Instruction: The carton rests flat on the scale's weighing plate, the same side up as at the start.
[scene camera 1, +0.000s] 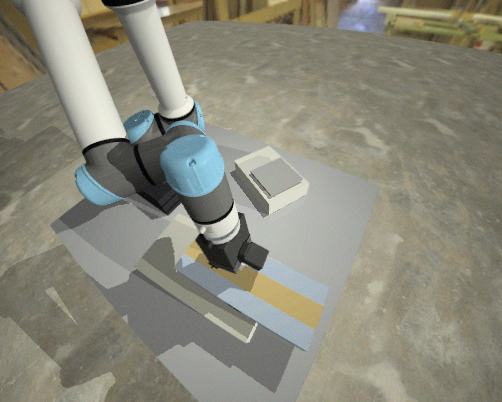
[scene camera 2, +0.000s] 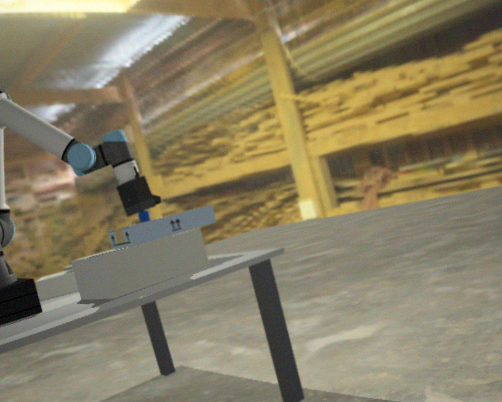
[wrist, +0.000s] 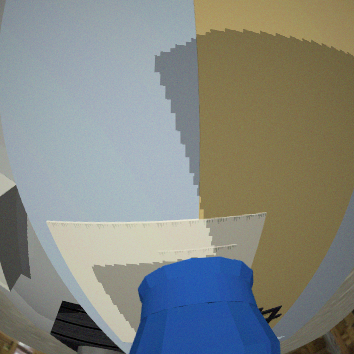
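Where they show: hand, tool point: (wrist: 193, 261); arm's base, link origin: (wrist: 106, 353).
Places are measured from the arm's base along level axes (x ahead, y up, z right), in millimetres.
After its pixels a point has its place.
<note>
The carton (scene camera 1: 290, 300) @(x 595, y 79, z 289 mm) (scene camera 2: 165, 231) @(x 441, y 35, z 340 mm) (wrist: 100, 100), light blue with a tan band, lies about level over the beige bin, upward arrows on its side. Its far end sticks out past the bin. Whether its underside touches the rim is hard to tell. My suction cup (scene camera 2: 144, 217) (wrist: 195, 300), blue, is against the carton's top at the pale label (wrist: 135, 240), off the middle; its contact edge is partly hidden. The cup is shut on the carton. The scale (scene camera 1: 287, 201) @(x 495, y -77, z -71 mm), white with a grey weighing plate (scene camera 1: 276, 176) @(x 432, y -12, z -122 mm), stands apart, behind the carton, with nothing on the plate.
The beige bin (scene camera 1: 230, 327) @(x 491, y 19, z 384 mm) (scene camera 2: 145, 270) @(x 298, y -55, z 375 mm) stands on the grey table (scene camera 1: 345, 205) @(x 710, y -100, z -147 mm) (scene camera 2: 225, 267) @(x 441, y -100, z 545 mm) under and beside the carton. The black robot base (scene camera 2: 17, 300) @(x 8, y -48, z 129 mm) (wrist: 80, 322) @(x 105, y -48, z -29 mm) is at the table's other end. The arm passes left of the scale in scene camera 1.
</note>
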